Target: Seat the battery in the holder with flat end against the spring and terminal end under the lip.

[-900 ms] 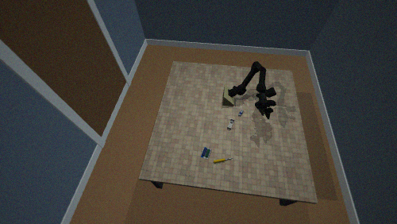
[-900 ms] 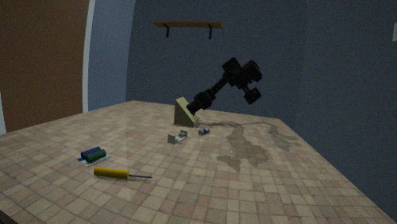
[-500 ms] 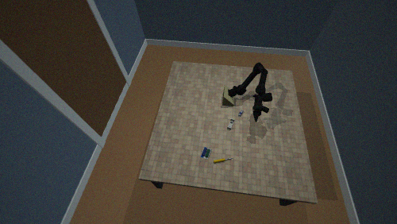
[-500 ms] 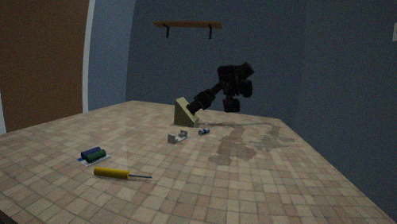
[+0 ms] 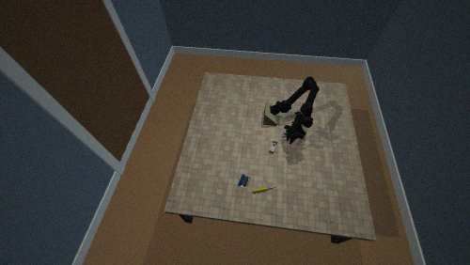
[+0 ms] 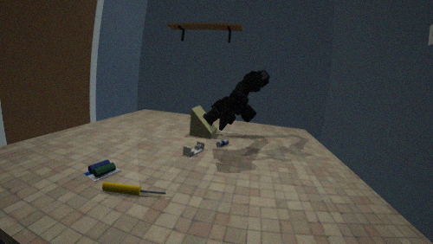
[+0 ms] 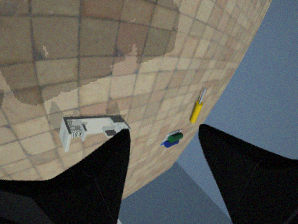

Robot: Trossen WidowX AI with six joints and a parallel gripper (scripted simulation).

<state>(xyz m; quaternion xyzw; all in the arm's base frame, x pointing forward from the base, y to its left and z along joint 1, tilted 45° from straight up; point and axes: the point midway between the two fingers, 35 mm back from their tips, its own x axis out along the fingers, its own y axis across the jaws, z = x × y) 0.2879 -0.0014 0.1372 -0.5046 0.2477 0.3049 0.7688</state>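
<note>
My gripper tip is 140 mm past the battery, 100 mm above it and 10 mm to the right of it. From my gripper tip the other things lie so: white card (310 mm to the right, 250 mm ahead, 100 mm below); then yellow-handled screwdriver (300 mm ahead, 170 mm to the right, 100 mm below).
</note>
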